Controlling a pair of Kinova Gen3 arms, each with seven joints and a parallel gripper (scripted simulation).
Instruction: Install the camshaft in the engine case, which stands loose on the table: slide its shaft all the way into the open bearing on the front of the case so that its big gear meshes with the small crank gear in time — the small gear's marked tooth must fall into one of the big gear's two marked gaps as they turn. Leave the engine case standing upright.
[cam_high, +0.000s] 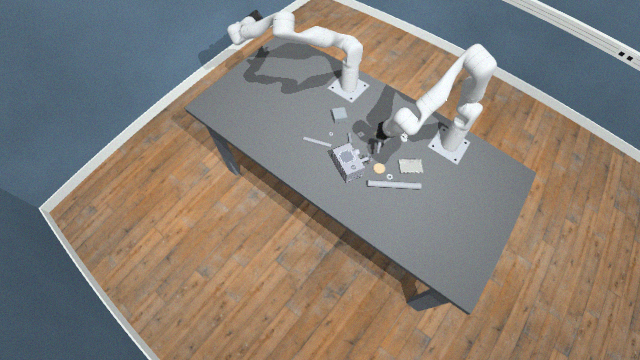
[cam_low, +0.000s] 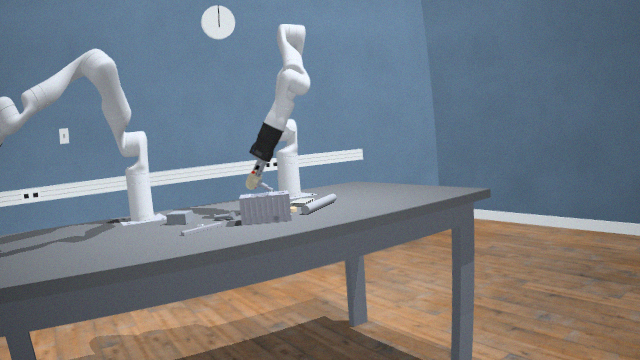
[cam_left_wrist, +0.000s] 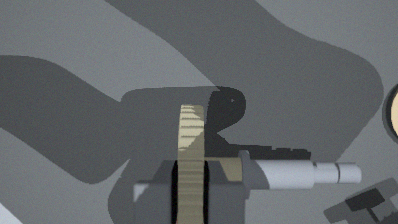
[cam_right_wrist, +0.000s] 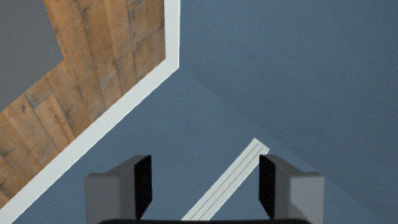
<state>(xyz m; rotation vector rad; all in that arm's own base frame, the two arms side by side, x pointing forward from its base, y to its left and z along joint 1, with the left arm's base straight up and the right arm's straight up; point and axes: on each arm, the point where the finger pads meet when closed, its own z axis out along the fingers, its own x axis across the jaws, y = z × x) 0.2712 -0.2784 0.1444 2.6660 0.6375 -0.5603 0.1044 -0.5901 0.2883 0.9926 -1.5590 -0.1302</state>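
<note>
The crank gear lies 10 cm ahead of my left hand and 8 cm below it. Also, from my left hand: grey block (5 cm behind, 29 cm to the right, 13 cm below); pale tray (2 cm behind, 18 cm to the left, 14 cm below).
</note>
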